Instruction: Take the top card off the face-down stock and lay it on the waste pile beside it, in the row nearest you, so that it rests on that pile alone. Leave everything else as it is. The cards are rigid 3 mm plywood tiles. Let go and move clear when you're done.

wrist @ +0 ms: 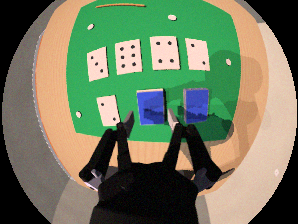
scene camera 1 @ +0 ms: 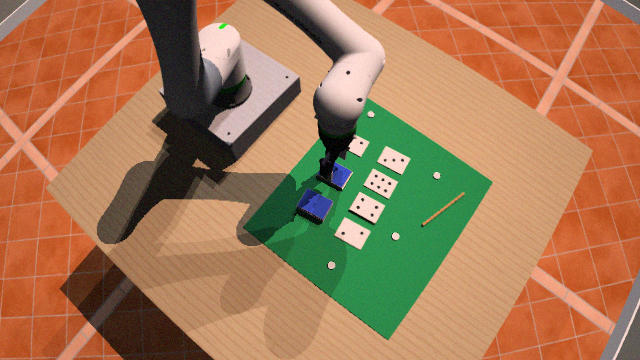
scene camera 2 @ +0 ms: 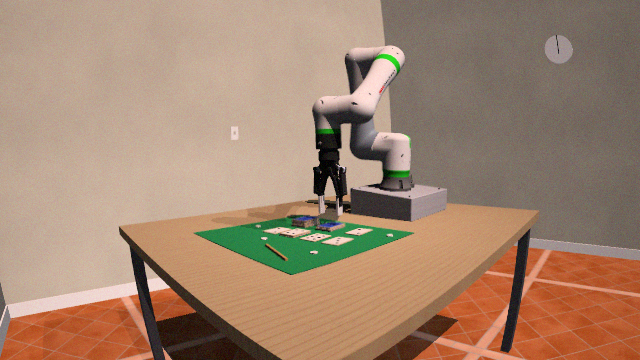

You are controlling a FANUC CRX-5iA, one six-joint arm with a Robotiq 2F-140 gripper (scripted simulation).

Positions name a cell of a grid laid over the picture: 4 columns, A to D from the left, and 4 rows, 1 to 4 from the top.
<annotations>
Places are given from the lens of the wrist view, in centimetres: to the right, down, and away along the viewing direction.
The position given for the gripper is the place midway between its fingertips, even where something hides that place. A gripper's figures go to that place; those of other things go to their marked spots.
gripper (wrist: C3): 0, 0, 22
card (wrist: C2): 0, -2, 25
</annotations>
